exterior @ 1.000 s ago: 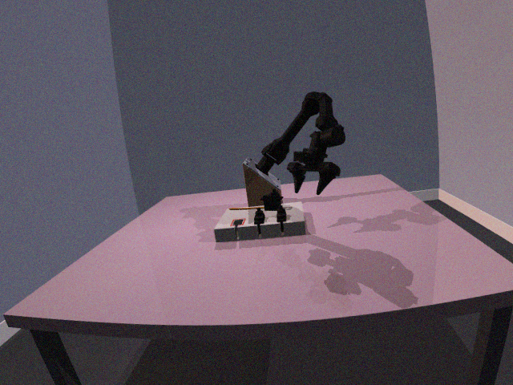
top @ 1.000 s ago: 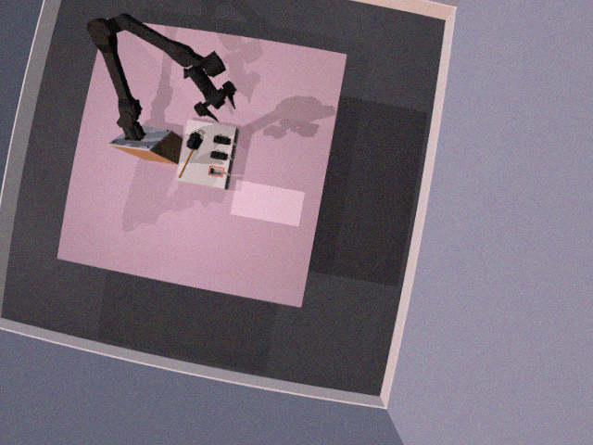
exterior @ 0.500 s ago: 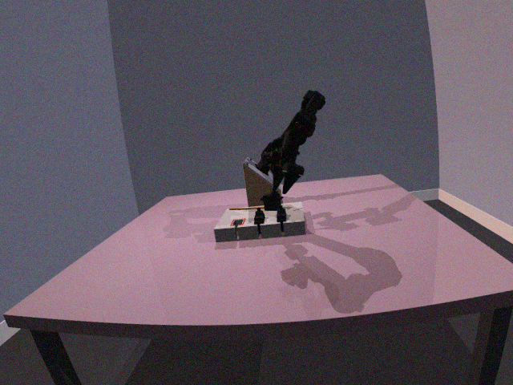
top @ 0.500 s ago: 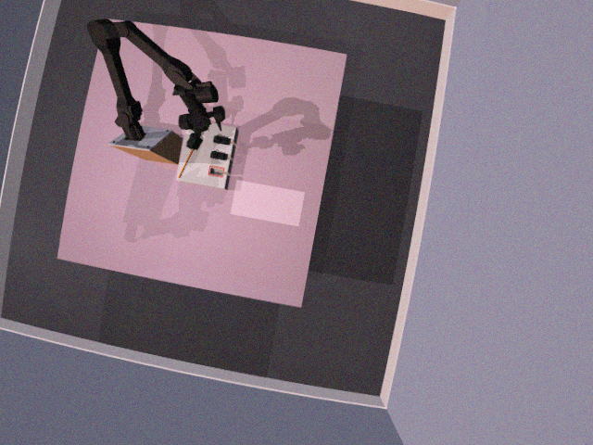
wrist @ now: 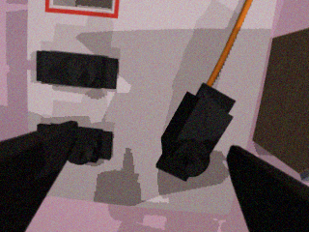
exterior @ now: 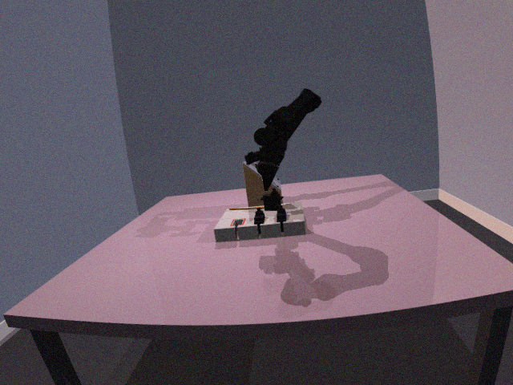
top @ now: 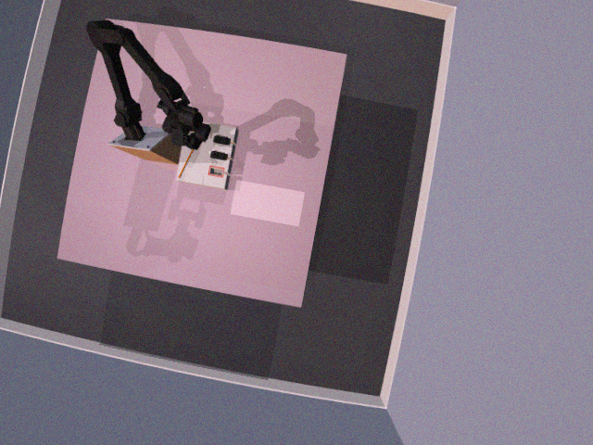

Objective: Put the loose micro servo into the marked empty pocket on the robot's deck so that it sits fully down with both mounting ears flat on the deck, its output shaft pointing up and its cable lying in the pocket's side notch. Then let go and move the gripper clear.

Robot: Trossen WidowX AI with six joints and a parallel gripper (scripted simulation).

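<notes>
The white deck is 110 mm below my gripper tip, 30 mm to the right of it and 30 mm behind it.
</notes>
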